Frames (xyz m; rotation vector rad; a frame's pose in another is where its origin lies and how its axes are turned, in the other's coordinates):
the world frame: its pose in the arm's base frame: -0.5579 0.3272 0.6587 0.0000 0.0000 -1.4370
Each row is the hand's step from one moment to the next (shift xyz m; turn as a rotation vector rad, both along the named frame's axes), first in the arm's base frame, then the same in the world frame.
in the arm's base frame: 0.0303 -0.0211 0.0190 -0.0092 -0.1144 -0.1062
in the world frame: 0.0250 0.0272 0.0190 0.1122 -0.0244 -0.1062
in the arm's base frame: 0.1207 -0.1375 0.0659 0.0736 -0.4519 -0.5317
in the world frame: 0.1524 0.1013 0.0659 0.4577 0.0127 -0.5317
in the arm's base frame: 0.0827 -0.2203 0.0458 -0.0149 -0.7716 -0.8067
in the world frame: 0.2294 0.0526 0.0458 0.7627 -0.1177 -0.8067
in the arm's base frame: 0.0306 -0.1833 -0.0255 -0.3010 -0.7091 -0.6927
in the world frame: 0.1857 0.0059 -0.0255 0.6626 -0.3929 -0.6927
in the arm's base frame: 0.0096 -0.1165 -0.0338 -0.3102 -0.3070 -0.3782
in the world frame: 0.1167 -0.0060 -0.0338 0.2629 -0.3484 -0.3782
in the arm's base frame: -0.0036 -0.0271 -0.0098 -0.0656 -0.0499 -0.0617
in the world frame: 0.0264 -0.0072 -0.0098 0.0407 -0.0717 -0.0617
